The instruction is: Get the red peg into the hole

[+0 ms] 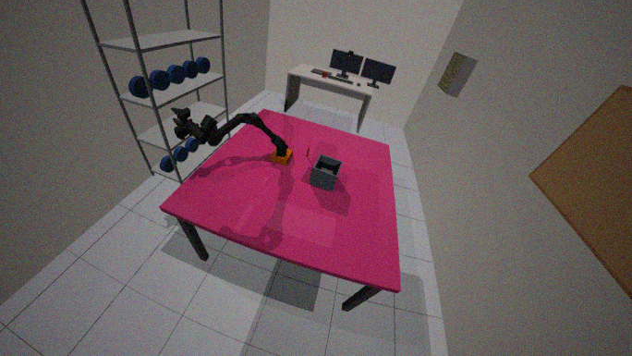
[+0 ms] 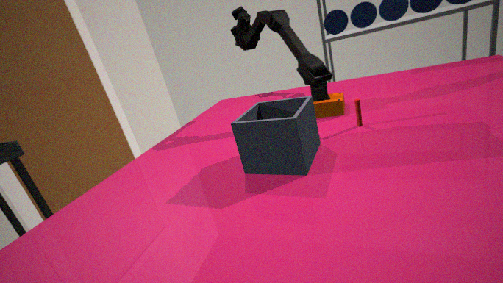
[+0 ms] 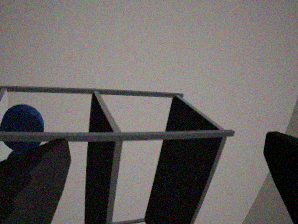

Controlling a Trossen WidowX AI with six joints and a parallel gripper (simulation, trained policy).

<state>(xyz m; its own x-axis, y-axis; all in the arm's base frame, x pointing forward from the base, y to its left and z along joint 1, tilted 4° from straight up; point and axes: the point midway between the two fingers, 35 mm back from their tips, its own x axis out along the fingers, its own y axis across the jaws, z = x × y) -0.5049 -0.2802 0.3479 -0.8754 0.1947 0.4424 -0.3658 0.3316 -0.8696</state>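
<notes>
The red peg lies 740 mm ahead of my gripper tip, 340 mm to the left of it and 360 mm below it.
</notes>
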